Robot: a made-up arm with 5 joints. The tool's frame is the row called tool.
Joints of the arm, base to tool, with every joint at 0 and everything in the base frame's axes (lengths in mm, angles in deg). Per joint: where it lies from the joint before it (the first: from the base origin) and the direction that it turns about. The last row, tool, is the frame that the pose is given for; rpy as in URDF.
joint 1: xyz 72 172 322 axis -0.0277 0.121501 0.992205
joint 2: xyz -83 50 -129 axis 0 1 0
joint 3: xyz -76 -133 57 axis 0.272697 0.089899 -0.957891
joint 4: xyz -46 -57 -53 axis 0 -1 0
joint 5: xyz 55 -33 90 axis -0.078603 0.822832 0.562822
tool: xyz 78 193 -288 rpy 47.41 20.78 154.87
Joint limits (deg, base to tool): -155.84..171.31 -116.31..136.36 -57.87..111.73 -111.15..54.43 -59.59..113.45
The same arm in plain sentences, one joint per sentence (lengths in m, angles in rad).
The arm has five revolute joints in a row. What follows holds with every joint at zero, and every direction is one of the base frame's.
The first joint sits 0.0720 m along +x and 0.1720 m along +y and 0.3220 m along +z from the base frame's origin and turns about the direction (-0.0277, 0.121501, 0.992205), from -2.7199 to 2.9899 rad.
The second joint sits 0.0830 m along -x and 0.0500 m along +y and 0.1290 m along -z from the first joint and turns about +y, from -2.0300 to 2.3799 rad.
The third joint sits 0.0760 m along -x and 0.1330 m along -y and 0.0570 m along +z from the second joint and turns about the direction (0.272697, 0.089899, -0.957891), from -1.0100 to 1.9501 rad.
The fourth joint sits 0.0460 m along -x and 0.0570 m along -y and 0.0530 m along -z from the third joint and turns about -y, from -1.9399 to 0.9500 rad.
The fifth joint sits 0.0550 m along +x and 0.0330 m along -y and 0.0900 m along +z from the fourth joint and turns about the direction (-0.078603, 0.822832, 0.562822), from -1.0400 to 1.9801 rad.
The tool frame, which is the frame that the pose is given for, sits 0.0780 m along +x and 0.1930 m along +y and 0.2880 m along -z from the fifth joint; its axes are the base frame's turned by roll 0.8275, pitch 0.3627 and yaw 2.7030 rad (as in URDF: about the fixed x, then y, then z).

